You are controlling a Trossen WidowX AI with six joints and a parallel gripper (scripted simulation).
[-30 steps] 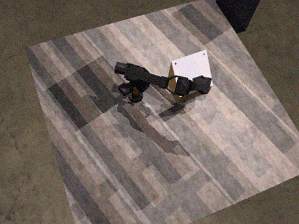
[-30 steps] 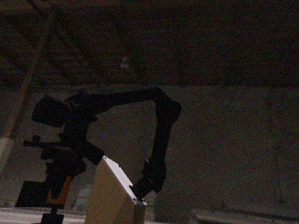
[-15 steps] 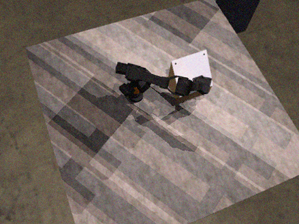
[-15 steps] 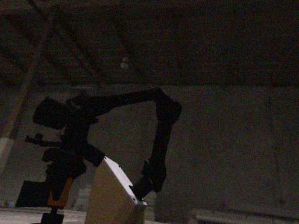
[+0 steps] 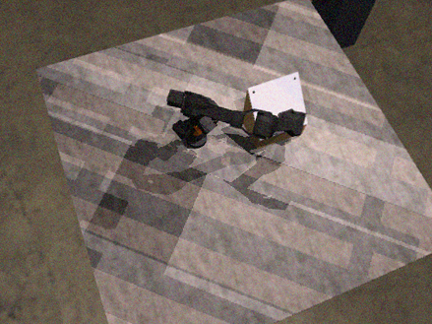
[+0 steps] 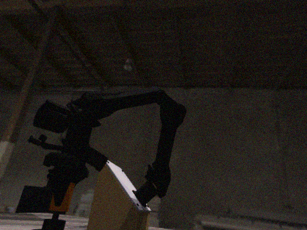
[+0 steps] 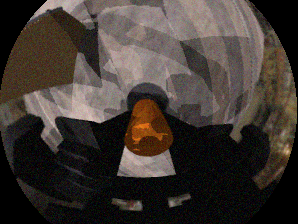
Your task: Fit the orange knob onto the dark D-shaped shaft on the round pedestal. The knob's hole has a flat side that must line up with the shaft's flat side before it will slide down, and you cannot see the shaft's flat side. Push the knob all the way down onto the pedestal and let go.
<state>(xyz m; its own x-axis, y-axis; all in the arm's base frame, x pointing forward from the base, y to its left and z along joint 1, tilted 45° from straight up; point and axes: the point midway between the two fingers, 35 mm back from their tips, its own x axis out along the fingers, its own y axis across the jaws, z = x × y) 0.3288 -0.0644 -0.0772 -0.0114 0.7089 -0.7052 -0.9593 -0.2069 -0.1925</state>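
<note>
The dark pedestal lies 4 cm below my gripper tip. Also, from my gripper tip: orange knob: 2 cm above.
</note>
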